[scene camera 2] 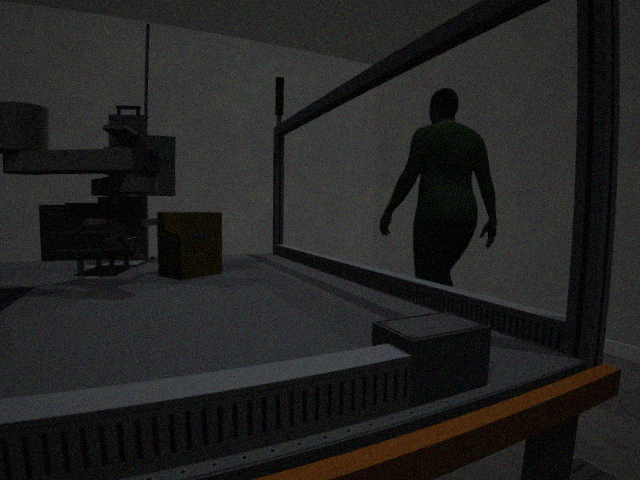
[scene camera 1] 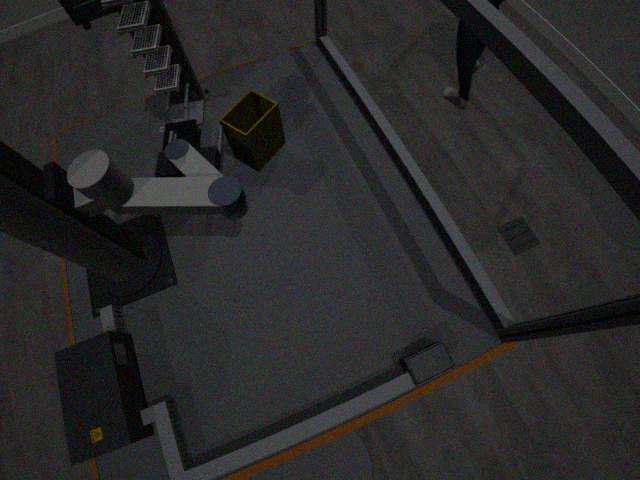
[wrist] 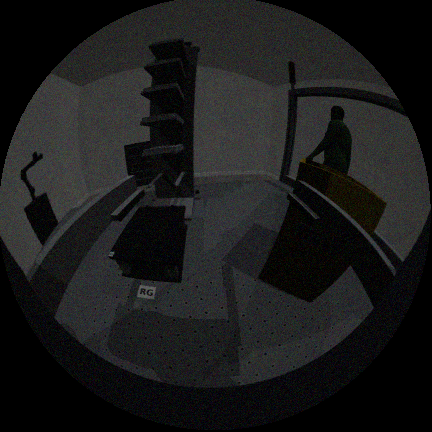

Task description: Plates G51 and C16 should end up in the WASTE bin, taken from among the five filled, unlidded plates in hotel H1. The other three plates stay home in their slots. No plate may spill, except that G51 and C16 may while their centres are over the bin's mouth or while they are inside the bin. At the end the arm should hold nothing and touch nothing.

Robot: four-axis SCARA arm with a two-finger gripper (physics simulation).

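Places are measured from the arm's base along level axes (x right, y back, z down), in metres.
Pixels of known places: gripper, fingertip midpoint: point(scene camera 2: 130, 221) point(scene camera 1: 197, 130) point(wrist: 217, 182); arm's base, link origin: point(scene camera 1: 129, 261).
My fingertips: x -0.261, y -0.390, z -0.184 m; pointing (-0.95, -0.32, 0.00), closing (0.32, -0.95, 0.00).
Note:
Ahead of a thing's pixels: the offset from my fingertips to its middle. "spot": to the spot under its first point.
Hotel H1 {spot: dy -0.034, dx -0.322, dz -0.078 m} point(scene camera 1: 178, 49) point(wrist: 189, 115) is a tall dark rack at the back left. Several white gridded plates show in its slots in scene camera 1, among them an upper plate {dy +0.043, dx -0.277, dz -0.251 m} point(scene camera 1: 133, 15), a middle plate {dy +0.043, dx -0.277, dz -0.172 m} point(scene camera 1: 145, 38) and a low plate {dy +0.043, dx -0.277, dz -0.016 m} point(scene camera 1: 166, 78). No plate name is readable, so G51 and C16 cannot be told apart. The yellow WASTE bin {dy -0.178, dx +0.029, dz +0.071 m} point(scene camera 1: 258, 142) point(scene camera 2: 193, 245) point(wrist: 345, 192) stands upright right of the hotel; its inside is too dark to read. My gripper point(wrist: 217, 182) is open and empty, above the deck, in front of the hotel and left of the bin.
A low black stand point(wrist: 152, 240) with an RG label {spot: dy +0.116, dx -0.007, dz +0.171 m} point(wrist: 146, 292) lies below and left of the gripper. A grey box {dy -0.360, dx +0.928, dz +0.134 m} point(scene camera 1: 429, 361) point(scene camera 2: 431, 356) sits at the front right corner. A guard rail point(scene camera 1: 413, 170) runs along the right side. A person point(scene camera 2: 447, 191) point(wrist: 339, 140) is beyond it.

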